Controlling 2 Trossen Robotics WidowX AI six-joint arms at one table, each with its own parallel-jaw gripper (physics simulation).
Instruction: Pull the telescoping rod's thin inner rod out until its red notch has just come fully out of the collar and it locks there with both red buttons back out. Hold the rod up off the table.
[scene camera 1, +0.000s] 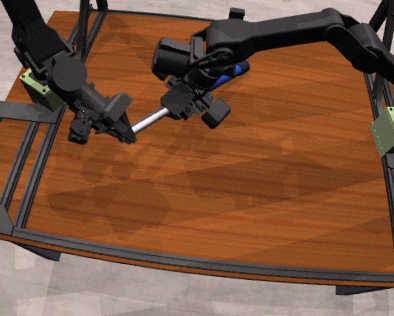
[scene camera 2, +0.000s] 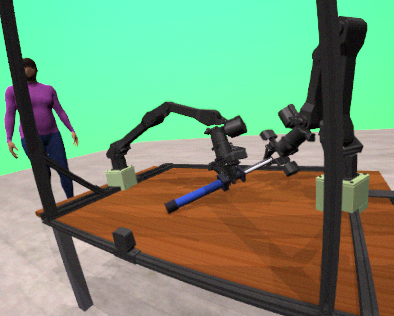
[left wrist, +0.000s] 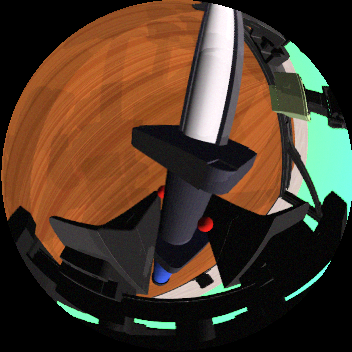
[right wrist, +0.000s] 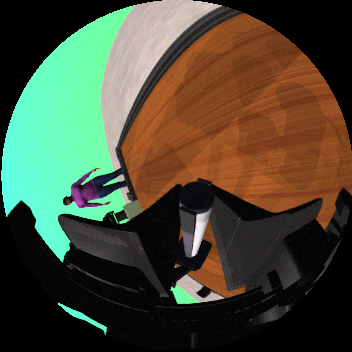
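My left gripper (scene camera 1: 181, 103), (scene camera 2: 231, 184), (left wrist: 178, 194). My right gripper (scene camera 1: 133, 142), (scene camera 2: 264, 163), (right wrist: 192, 189). A telescoping rod (scene camera 1: 242, 67), (scene camera 2: 222, 182), (left wrist: 195, 169), (right wrist: 195, 262).
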